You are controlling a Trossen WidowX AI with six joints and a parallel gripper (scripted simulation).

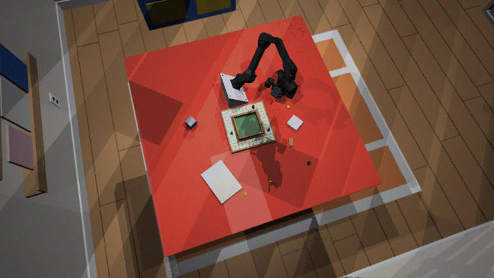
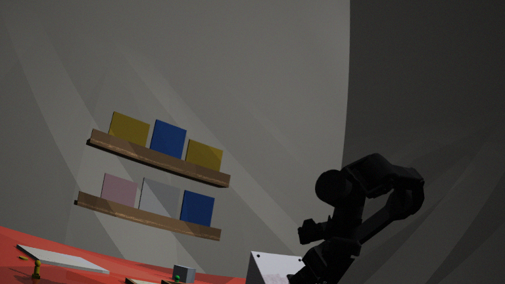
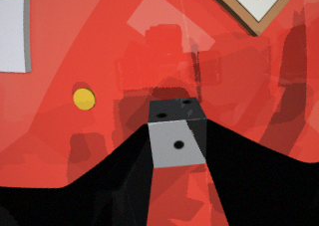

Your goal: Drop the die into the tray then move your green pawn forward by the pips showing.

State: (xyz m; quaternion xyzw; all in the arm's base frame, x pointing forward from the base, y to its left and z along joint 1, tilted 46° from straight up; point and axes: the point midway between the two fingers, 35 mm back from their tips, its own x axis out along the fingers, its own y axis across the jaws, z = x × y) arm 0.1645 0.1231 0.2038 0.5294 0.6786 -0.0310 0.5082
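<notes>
My gripper tip is now 350 mm to the left of the green pawn, 120 mm short of it and 60 mm above it. The rest, counted from my gripper tip: small white block (180 mm ahead, 80 mm below, 50 mm to the left); blue pawn (180 mm ahead, 130 mm to the right, 60 mm below); grey die (right at my gripper tip).
</notes>
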